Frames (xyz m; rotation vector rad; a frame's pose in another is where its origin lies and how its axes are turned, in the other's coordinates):
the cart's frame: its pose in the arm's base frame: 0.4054 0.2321 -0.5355 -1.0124 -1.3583 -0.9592
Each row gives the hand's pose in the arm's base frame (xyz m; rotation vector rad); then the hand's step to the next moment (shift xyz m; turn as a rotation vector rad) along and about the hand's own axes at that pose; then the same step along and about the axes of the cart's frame.
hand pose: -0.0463 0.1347 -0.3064 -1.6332 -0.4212 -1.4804
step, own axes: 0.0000 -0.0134 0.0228 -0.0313 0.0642 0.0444
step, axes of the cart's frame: 0.0078 0.0117 0.0224 -0.0485 0.0677 -0.0119
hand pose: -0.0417 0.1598 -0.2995 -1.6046 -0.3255 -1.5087
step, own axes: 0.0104 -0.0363 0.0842 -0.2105 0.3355 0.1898
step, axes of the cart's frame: 0.0383 0.0546 0.0638 -0.3016 0.3132 -0.0619
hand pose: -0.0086 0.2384 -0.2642 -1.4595 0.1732 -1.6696
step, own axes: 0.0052 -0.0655 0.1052 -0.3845 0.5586 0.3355
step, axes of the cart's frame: 0.0786 0.0770 0.0573 -0.5199 0.5443 -0.0765
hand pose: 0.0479 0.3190 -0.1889 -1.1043 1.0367 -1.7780
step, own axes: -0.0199 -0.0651 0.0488 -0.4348 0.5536 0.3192
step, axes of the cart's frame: 0.0689 0.0452 0.0147 -0.5327 0.5594 -0.0273
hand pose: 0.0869 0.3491 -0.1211 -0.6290 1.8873 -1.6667
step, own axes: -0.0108 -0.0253 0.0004 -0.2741 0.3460 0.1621
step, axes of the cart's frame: 0.0262 0.0085 0.0001 -0.3283 0.3362 0.0177
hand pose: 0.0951 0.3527 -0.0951 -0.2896 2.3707 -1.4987
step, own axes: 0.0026 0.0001 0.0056 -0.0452 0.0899 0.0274
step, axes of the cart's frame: -0.0029 -0.0019 -0.0051 -0.0835 0.0601 0.0168
